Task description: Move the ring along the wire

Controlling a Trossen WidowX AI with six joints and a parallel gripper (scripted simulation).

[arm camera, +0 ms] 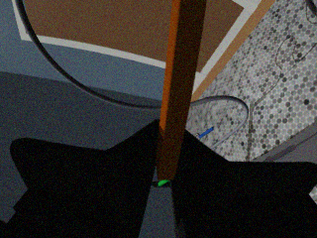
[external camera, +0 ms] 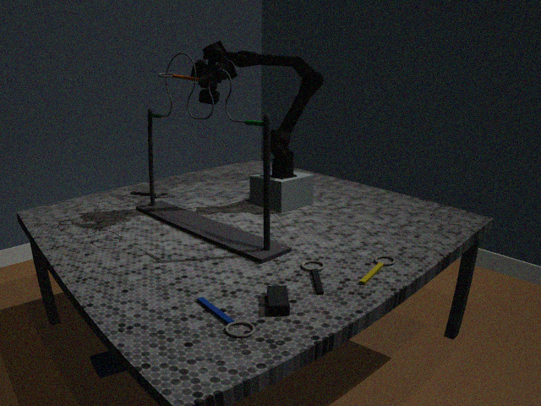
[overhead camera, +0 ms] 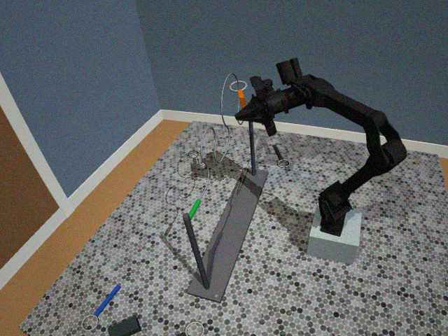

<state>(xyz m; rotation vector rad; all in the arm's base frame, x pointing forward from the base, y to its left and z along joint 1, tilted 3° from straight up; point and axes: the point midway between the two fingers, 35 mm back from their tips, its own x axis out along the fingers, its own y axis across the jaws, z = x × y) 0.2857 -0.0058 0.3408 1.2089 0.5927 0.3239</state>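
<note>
Right now the orange-handled ring is 100 mm to the right of my gripper tip, 30 mm ahead of it and 30 mm above it. From my gripper tip the other things lie so: yellow-handled ring 560 mm to the left, 430 mm below, 170 mm behind; then blue-handled ring 540 mm to the left, 430 mm below, 250 mm ahead; then dark block 540 mm to the left, 420 mm below, 130 mm ahead.
</note>
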